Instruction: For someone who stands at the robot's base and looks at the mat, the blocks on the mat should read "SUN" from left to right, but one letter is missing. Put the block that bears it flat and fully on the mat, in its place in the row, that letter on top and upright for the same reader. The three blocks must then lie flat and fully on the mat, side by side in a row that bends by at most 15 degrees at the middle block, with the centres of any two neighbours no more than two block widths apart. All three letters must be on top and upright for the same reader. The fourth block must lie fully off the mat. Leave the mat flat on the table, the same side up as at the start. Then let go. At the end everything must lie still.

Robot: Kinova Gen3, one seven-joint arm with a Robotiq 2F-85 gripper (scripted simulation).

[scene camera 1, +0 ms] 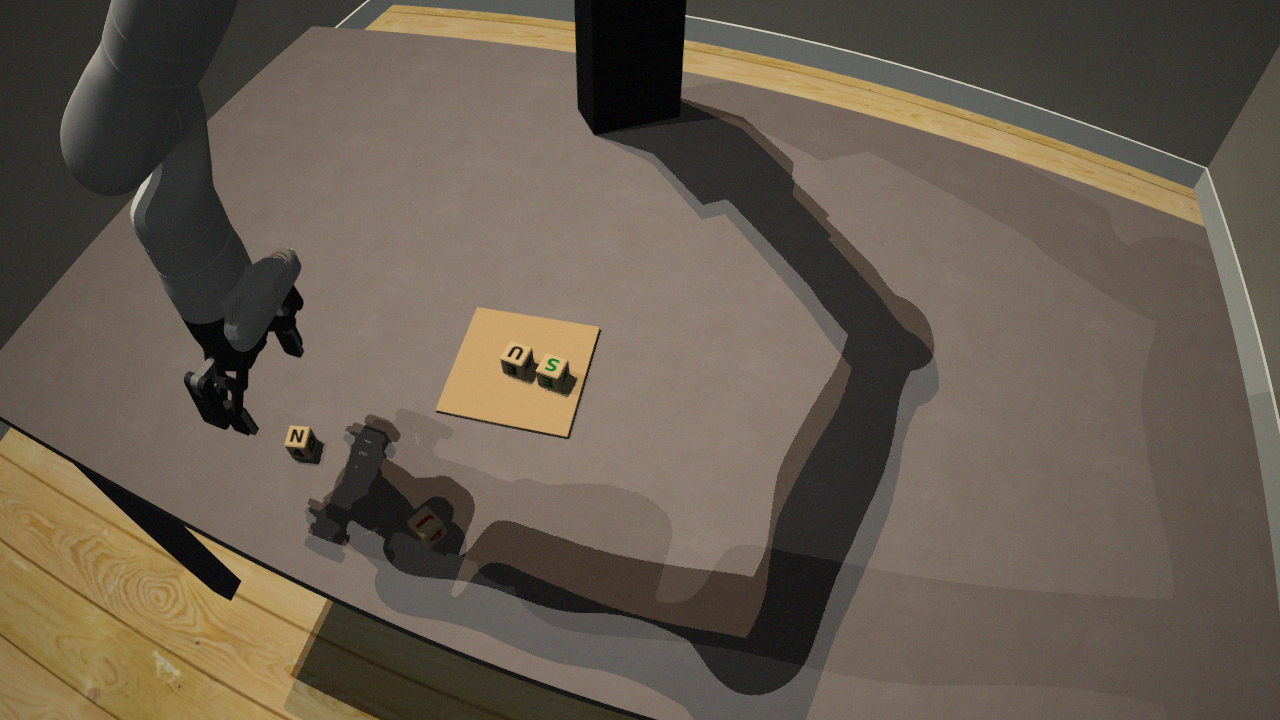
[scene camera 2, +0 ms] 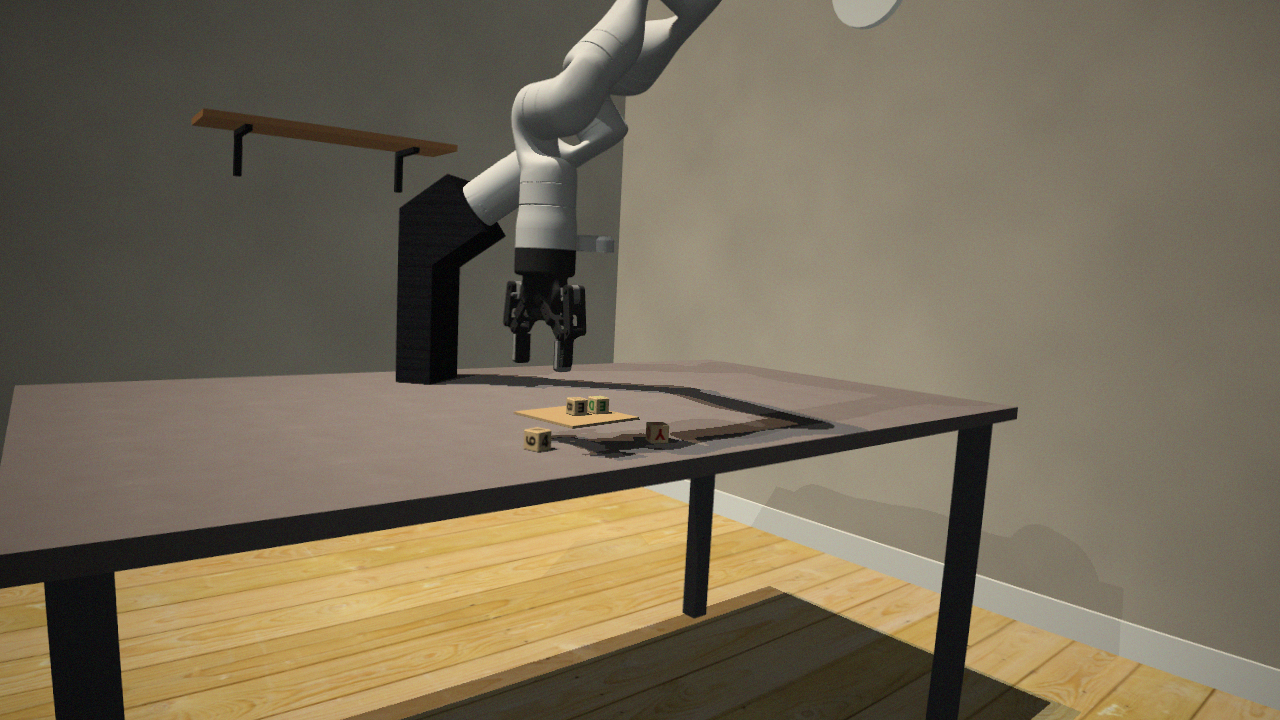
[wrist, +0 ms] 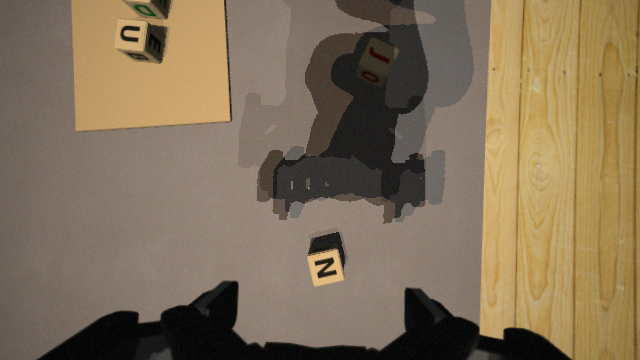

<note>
I see my gripper (scene camera 2: 540,366), an N block (scene camera 1: 300,442), a U block (scene camera 1: 517,359), an S block (scene camera 1: 553,371) and a mat (scene camera 1: 477,389).
The N block is seen too in the wrist view (wrist: 325,264). The U block is seen too in the wrist view (wrist: 137,39). The mat shows as well in scene camera 2 (scene camera 2: 556,415) and in the wrist view (wrist: 191,85).
</note>
